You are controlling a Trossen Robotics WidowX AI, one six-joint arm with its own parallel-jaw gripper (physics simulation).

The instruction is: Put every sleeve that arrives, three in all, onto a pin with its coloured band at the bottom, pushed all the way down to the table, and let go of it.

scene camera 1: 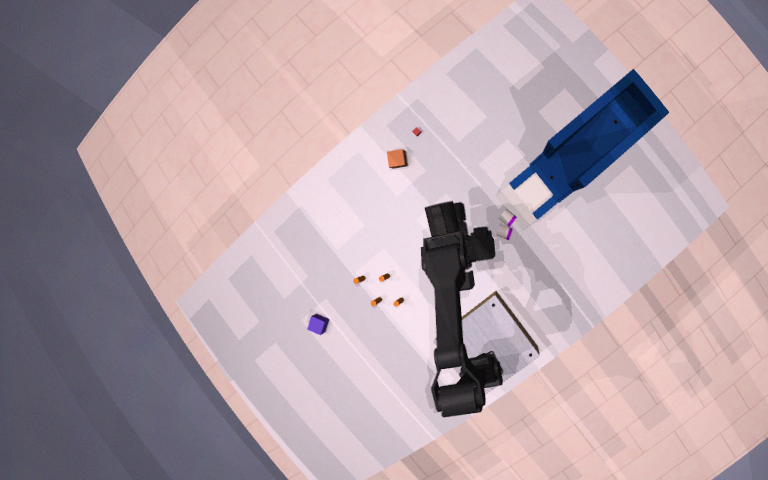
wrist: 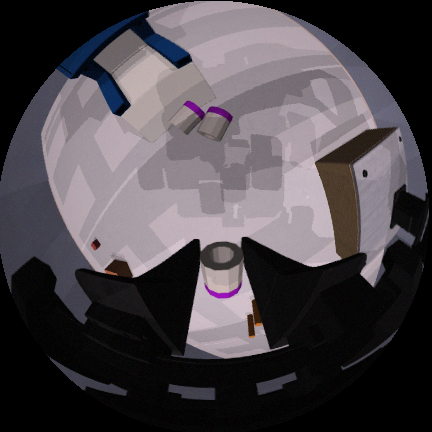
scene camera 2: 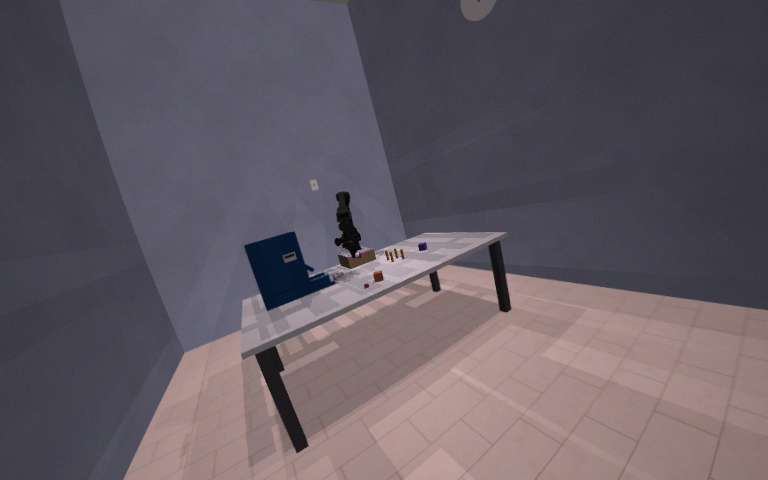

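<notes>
My gripper [scene camera 2: 353,255] [wrist: 220,243] is shut on a grey-white sleeve [wrist: 222,271], held above the table. In the wrist view its open rim faces the camera and its purple band is at the far end. In scene camera 1 the arm hides the fingers and this sleeve. Two more sleeves lie on their sides close together by the chute mouth: one sleeve [scene camera 1: 506,216] [wrist: 186,119] nearer the chute, the other sleeve [scene camera 1: 504,232] [wrist: 215,124] beside it. Several bare orange-brown pins stand upright left of the arm, among them a pin [scene camera 1: 384,277] and a pin [scene camera 1: 359,279].
A blue chute [scene camera 1: 566,121] [scene camera 2: 277,271] has a pale ramp [scene camera 1: 531,194] [wrist: 145,72]. A wood-sided box [scene camera 1: 516,320] [scene camera 2: 357,259] [wrist: 340,205] stands by the arm's base. An orange block [scene camera 1: 397,158] [scene camera 2: 378,276], a small red cube [scene camera 1: 416,131] [wrist: 95,244] and a purple block [scene camera 1: 318,324] [scene camera 2: 422,246] sit on the table.
</notes>
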